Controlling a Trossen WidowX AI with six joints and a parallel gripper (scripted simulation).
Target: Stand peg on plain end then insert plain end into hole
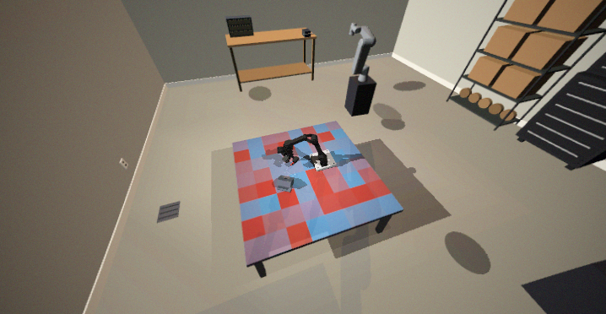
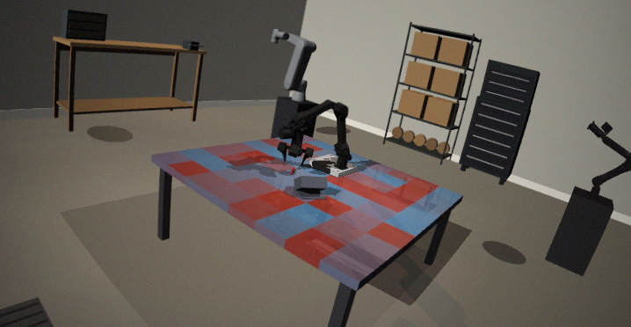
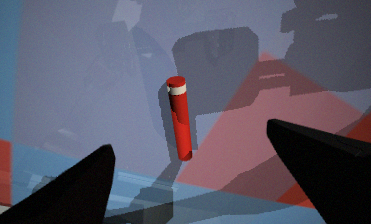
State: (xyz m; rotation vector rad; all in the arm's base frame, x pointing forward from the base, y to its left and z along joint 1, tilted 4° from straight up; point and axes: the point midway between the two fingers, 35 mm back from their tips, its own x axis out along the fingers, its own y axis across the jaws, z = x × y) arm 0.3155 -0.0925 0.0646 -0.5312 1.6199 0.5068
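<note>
The red peg is 5 cm below my gripper tip and 1 cm behind it. From my gripper tip the other things lie so: grey sloped panel 22 cm to the left, 10 cm ahead, 1 cm below.
</note>
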